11 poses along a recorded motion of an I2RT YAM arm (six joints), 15 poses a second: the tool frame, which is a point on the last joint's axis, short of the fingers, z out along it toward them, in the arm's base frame.
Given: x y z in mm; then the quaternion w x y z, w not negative.
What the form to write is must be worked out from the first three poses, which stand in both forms.
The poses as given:
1: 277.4 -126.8 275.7 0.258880 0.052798 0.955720 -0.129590
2: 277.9 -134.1 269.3 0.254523 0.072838 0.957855 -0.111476
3: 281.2 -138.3 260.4 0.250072 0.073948 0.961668 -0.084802
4: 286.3 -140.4 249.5 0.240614 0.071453 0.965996 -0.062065
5: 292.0 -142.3 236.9 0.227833 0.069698 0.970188 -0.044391
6: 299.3 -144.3 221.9 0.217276 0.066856 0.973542 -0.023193
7: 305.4 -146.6 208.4 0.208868 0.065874 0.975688 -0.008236
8: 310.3 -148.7 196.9 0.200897 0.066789 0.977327 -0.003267
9: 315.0 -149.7 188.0 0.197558 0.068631 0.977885 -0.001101
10: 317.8 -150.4 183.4 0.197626 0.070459 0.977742 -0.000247
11: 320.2 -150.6 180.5 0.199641 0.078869 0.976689 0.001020
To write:
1: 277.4 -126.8 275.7 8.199 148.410 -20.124
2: 277.9 -134.1 269.3 11.336 149.076 -17.350
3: 281.2 -138.3 260.4 11.535 150.013 -13.228
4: 286.3 -140.4 249.5 11.201 151.429 -9.729
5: 292.0 -142.3 236.9 10.999 153.107 -7.005
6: 299.3 -144.3 221.9 10.610 154.494 -3.681
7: 305.4 -146.6 208.4 10.501 155.528 -1.313
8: 310.3 -148.7 196.9 10.692 156.455 -0.523
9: 315.0 -149.7 188.0 11.007 156.826 -0.177
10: 317.8 -150.4 183.4 11.299 156.797 -0.040
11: 320.2 -150.6 180.5 12.634 156.459 0.163
